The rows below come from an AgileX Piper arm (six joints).
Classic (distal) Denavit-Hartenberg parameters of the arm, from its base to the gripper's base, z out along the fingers. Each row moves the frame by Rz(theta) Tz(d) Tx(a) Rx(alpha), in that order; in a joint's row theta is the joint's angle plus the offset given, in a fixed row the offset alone. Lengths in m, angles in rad.
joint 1: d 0.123, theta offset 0, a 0, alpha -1.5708
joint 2: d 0, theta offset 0.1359, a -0.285, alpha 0
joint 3: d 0, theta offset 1.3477, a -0.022, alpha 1.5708
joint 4: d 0.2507, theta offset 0, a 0, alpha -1.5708
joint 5: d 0, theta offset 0, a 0, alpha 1.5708
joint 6: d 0.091, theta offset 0, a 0, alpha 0
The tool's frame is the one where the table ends.
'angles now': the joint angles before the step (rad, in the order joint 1, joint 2, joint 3, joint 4, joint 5, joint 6). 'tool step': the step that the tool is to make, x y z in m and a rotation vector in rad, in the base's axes. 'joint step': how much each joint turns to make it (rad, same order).
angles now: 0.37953 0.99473 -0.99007 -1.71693 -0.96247 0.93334
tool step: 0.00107 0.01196 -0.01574 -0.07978 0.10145 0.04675
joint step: 0.06391 0.03449 0.00891 -0.09123 -0.00075 0.10096
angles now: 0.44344 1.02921 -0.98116 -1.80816 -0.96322 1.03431
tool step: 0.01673 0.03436 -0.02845 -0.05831 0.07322 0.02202
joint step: 0.13498 0.12205 0.01337 0.00001 0.12012 -0.01912
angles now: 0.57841 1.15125 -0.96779 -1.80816 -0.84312 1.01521
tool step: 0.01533 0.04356 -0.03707 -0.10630 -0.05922 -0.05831
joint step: 0.16787 0.14107 0.00831 0.00001 0.26730 -0.10558
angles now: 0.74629 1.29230 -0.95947 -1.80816 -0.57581 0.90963
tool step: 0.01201 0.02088 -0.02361 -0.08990 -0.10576 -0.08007
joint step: 0.07693 0.08476 0.00167 0.01256 0.20740 -0.11272
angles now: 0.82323 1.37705 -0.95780 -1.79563 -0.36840 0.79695
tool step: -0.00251 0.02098 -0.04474 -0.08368 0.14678 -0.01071
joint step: 0.06007 0.11047 0.03344 0.01074 0.03860 0.07241
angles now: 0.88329 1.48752 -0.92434 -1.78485 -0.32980 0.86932
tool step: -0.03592 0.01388 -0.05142 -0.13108 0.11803 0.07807
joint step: 0.12406 0.07285 0.09618 0.00292 0.02660 0.03929
